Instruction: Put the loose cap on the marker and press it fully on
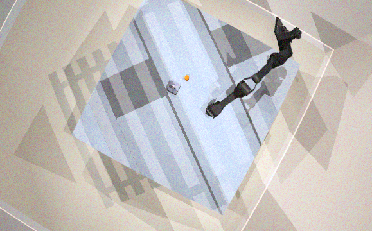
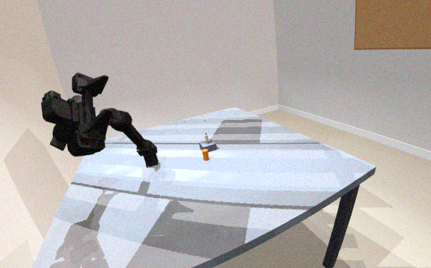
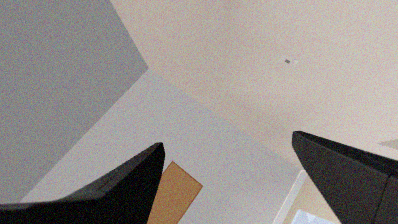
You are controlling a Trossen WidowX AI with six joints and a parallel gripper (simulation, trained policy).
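My gripper tip is 30 cm short of the orange cap, 41 cm to the right of it and 42 cm above it. From my gripper tip the other things lie so: holder block: 35 cm ahead, 51 cm to the left, 43 cm below.
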